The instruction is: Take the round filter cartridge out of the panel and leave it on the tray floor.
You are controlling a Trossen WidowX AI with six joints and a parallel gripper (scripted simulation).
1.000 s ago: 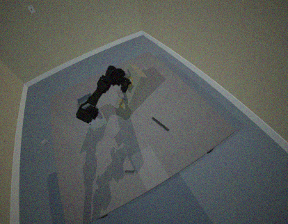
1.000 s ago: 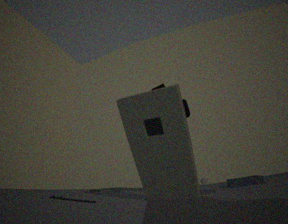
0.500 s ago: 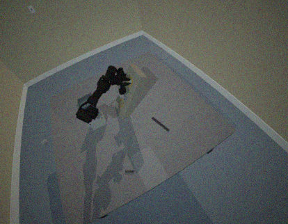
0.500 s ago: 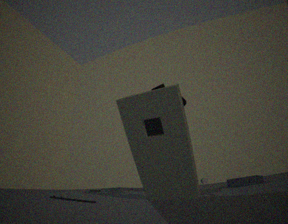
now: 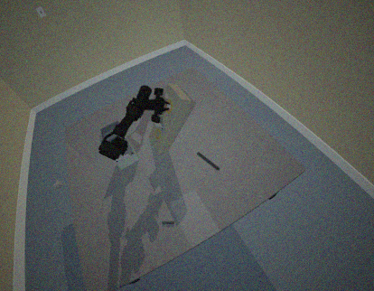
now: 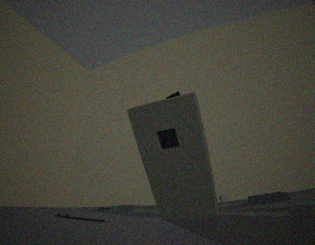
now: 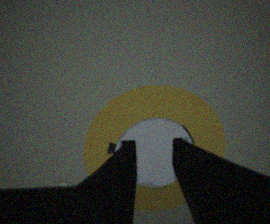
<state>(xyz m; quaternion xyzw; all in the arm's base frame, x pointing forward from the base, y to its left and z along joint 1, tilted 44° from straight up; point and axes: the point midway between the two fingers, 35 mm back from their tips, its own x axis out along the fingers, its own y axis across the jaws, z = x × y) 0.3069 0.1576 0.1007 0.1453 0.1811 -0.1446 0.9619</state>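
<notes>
Now: gripper tip 4 cm past the service panel and 8 cm above it. Round my gripper tip: round filter cartridge (1 cm ahead, 1 cm below); small dark piece (23 cm behind, 52 cm to the right, 24 cm below).
</notes>
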